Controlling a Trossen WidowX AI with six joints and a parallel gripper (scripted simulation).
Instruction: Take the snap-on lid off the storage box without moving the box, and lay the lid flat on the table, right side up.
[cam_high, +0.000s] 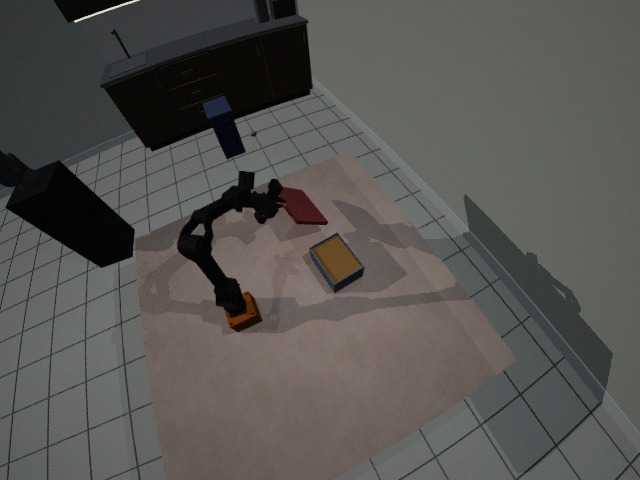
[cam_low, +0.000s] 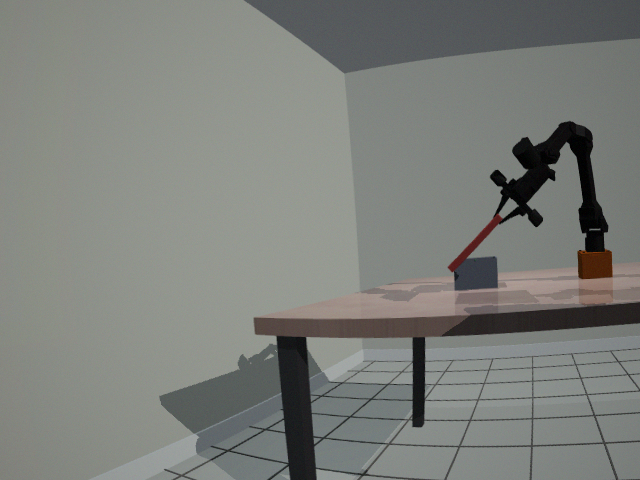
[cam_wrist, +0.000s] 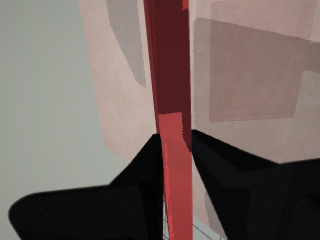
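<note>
The red lid lies 6 cm ahead of my gripper tip, 1 cm to the left of it and 5 cm below it. From my gripper tip the other things lie so: storage box: 12 cm ahead, 26 cm to the right, 15 cm below.
</note>
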